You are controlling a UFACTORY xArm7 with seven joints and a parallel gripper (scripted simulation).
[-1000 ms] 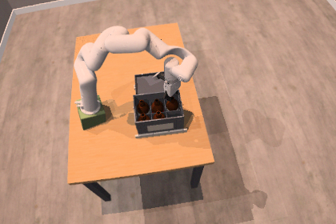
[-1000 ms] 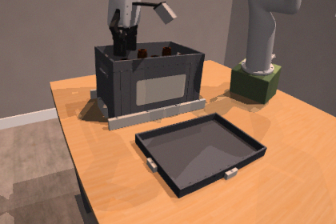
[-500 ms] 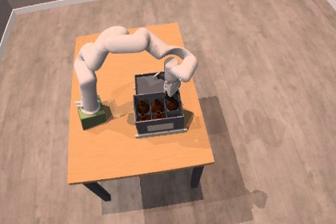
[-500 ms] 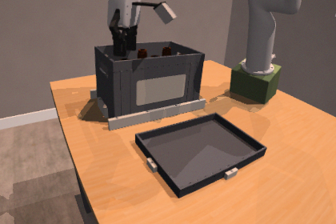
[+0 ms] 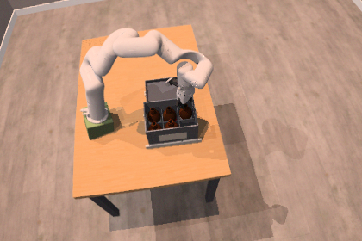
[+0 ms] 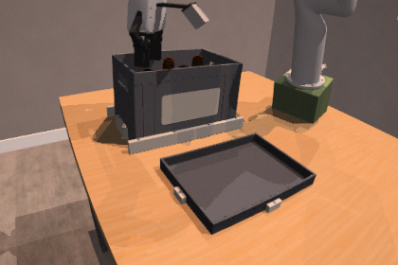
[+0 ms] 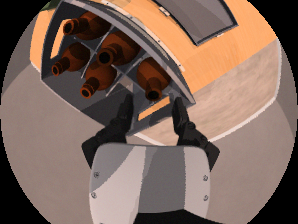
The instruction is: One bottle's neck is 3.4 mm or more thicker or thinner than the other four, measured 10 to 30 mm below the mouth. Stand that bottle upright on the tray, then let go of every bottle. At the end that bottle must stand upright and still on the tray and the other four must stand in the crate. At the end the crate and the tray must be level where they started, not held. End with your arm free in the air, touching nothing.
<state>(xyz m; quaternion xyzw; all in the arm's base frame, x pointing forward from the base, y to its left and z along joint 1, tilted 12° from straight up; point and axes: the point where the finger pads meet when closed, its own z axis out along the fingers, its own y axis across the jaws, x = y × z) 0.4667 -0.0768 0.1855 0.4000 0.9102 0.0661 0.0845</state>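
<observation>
Right now the glass bottle is 110 mm below my hand. Also, from my hand: crate (90 mm behind, 40 mm to the right, 110 mm below); then dark tray (90 mm behind, 230 mm to the left, 180 mm below).
</observation>
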